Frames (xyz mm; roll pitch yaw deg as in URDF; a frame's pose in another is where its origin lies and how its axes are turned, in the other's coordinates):
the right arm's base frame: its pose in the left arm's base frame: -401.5 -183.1 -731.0 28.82 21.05 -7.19
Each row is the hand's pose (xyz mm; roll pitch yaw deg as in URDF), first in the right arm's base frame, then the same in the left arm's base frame.
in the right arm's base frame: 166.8 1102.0 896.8 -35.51 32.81 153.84
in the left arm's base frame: 289.0 267.2 438.2 -49.72 0.31 136.95
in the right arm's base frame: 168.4 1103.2 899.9 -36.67 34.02 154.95
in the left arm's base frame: 291.6 266.4 440.7 -51.48 1.71 137.54
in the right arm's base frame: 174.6 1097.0 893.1 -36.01 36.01 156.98
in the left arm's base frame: 293.9 264.0 430.1 -51.93 4.07 138.62
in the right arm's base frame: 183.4 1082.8 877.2 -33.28 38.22 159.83
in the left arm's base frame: 294.0 259.1 407.5 -50.77 6.84 140.17
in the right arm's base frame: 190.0 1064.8 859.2 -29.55 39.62 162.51
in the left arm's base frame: 290.5 252.4 382.3 -48.51 8.82 141.72
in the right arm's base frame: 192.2 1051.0 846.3 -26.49 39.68 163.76
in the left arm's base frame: 285.4 247.2 364.8 -46.11 9.20 142.62
